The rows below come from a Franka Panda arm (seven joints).
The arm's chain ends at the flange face. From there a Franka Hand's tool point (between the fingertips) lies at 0.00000 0.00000 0.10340 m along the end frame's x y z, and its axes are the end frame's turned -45 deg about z.
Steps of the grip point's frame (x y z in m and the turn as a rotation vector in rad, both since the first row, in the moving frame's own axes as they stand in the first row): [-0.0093, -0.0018, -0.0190, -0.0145, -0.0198, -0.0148]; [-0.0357, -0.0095, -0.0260, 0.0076, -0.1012, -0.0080]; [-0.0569, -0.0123, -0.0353, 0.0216, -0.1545, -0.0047]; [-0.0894, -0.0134, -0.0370, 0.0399, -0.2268, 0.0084]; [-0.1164, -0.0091, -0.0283, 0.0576, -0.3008, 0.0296]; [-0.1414, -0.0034, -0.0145, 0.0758, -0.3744, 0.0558]
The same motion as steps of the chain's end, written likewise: [-0.0075, 0.0028, -0.0190, -0.0243, -0.0037, -0.0148]; [-0.0240, 0.0117, -0.0255, -0.0662, -0.0769, -0.0080]; [-0.0361, 0.0218, -0.0340, -0.0940, -0.1245, -0.0047]; [-0.0533, 0.0403, -0.0343, -0.1322, -0.1886, 0.0084]; [-0.0627, 0.0588, -0.0235, -0.1720, -0.2534, 0.0296]; [-0.0697, 0.0772, -0.0070, -0.2111, -0.3183, 0.0558]
